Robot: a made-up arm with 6 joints. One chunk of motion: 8 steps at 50 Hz.
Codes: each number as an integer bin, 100 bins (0 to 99) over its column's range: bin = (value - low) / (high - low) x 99, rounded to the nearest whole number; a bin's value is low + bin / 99 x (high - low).
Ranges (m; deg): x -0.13..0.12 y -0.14..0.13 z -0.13..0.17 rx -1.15..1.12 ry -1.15..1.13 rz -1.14..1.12
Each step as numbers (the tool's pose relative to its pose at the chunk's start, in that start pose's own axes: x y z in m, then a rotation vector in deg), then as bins.
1 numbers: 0.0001 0.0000 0.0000 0.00 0.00 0.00
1 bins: 52 51 43 50 50 50
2 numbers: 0.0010 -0.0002 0.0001 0.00 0.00 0.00
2 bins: 52 51 43 50 50 50
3 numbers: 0.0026 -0.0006 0.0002 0.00 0.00 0.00
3 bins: 53 51 43 50 50 50
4 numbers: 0.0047 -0.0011 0.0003 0.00 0.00 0.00
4 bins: 53 51 43 50 50 50
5 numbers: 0.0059 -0.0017 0.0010 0.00 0.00 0.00
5 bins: 54 51 43 50 50 50
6 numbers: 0.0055 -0.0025 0.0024 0.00 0.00 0.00
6 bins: 54 50 44 50 50 50
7 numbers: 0.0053 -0.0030 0.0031 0.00 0.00 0.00
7 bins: 54 50 44 50 50 50
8 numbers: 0.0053 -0.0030 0.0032 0.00 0.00 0.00
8 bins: 54 50 44 50 50 50
